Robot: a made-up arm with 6 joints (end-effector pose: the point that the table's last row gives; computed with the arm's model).
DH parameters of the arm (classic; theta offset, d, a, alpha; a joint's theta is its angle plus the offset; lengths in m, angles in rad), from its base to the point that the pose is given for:
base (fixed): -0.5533 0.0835 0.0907 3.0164
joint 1: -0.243 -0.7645 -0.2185 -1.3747
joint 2: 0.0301 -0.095 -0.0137 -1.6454
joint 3: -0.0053 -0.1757 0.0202 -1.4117
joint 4: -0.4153 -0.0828 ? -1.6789
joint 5: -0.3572 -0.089 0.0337 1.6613
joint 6: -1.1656 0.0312 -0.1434 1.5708
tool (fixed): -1.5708 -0.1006 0 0
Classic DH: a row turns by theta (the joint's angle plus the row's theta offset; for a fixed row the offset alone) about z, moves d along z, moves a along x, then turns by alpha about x.
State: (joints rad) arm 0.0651 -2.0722 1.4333 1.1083 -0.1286 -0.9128
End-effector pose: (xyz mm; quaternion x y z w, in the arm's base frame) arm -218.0 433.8 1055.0 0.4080 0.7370 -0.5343 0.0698
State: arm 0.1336 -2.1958 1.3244 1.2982 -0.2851 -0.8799
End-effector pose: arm -186.4 408.4 1092.8 -0.3319 -0.8118 0.4803 0.0140
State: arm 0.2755 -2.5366 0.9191 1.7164 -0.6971 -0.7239
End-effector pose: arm -62.5 318.3 1122.0 -0.0841 -0.8972 0.3179 0.2949
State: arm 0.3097 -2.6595 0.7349 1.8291 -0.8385 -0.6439
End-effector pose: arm -20.7 290.0 1105.8 0.0066 -0.8751 0.2666 0.4038
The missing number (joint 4, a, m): 0.0544
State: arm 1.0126 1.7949 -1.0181 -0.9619 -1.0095 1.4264
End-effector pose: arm 149.3 2.2 706.8 0.2131 0.7469 0.4291 0.4610
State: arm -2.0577 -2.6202 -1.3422 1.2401 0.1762 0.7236
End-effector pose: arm 142.5 -222.3 1110.4 -0.8102 -0.5192 -0.1693 0.2130
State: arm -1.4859 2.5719 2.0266 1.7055 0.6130 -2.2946
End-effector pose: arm -127.3 212.7 1141.4 -0.4274 0.2983 -0.8300 0.1985
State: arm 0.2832 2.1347 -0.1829 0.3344 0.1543 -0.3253
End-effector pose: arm 27.2 114.2 1111.1 -0.4580 0.8368 -0.2548 0.1585
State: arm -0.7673 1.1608 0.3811 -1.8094 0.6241 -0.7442
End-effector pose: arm -87.6 -127.0 794.8 -0.5306 0.0912 -0.2948 0.7894
